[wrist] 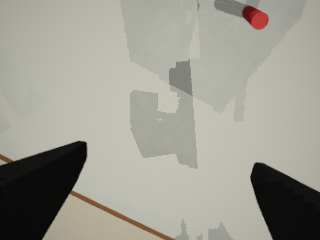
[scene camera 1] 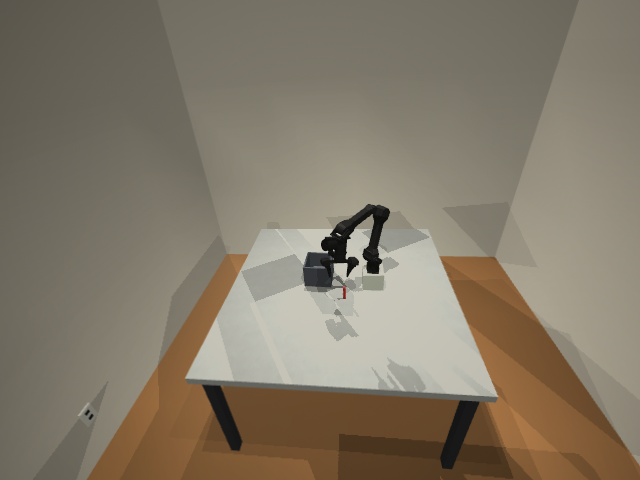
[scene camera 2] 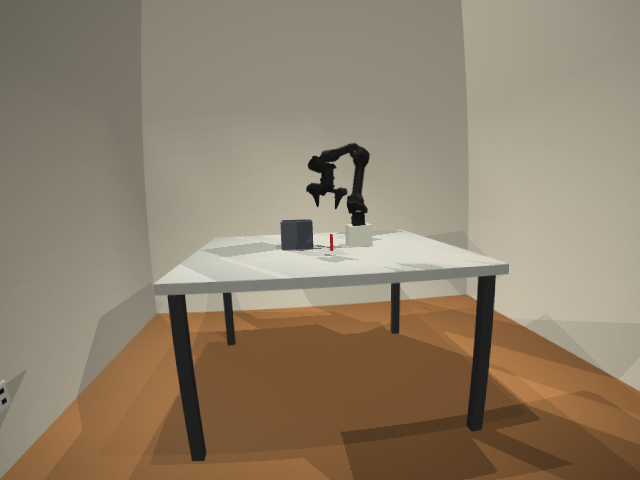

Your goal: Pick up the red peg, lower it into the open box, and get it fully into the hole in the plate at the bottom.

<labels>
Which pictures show the dark grey box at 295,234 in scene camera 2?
Scene camera 1 and scene camera 2 only.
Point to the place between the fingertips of my gripper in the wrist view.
169,160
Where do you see a dark grey box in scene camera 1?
At 313,276
</labels>
